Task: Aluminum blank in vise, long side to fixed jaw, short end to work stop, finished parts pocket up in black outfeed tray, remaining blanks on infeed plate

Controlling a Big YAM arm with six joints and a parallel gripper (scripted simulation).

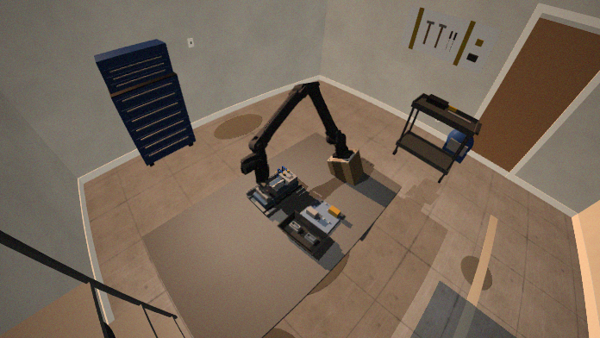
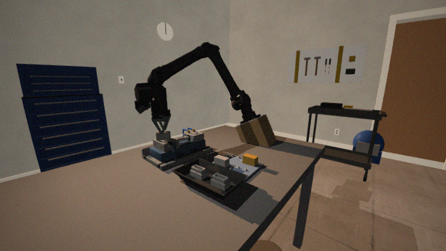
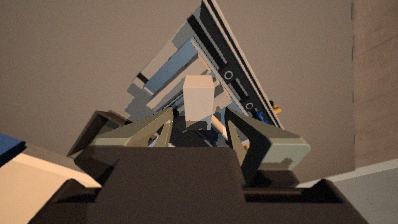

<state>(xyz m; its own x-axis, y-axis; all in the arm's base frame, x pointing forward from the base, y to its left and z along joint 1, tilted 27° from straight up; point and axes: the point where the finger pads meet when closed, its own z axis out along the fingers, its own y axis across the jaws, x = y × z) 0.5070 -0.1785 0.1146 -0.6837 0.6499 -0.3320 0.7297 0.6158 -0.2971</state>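
My gripper is now 70 mm past the vise, 30 mm to the right of it and 100 mm above it. Round my hand: yellow brass blank 170 mm behind, 370 mm to the left, 110 mm below.
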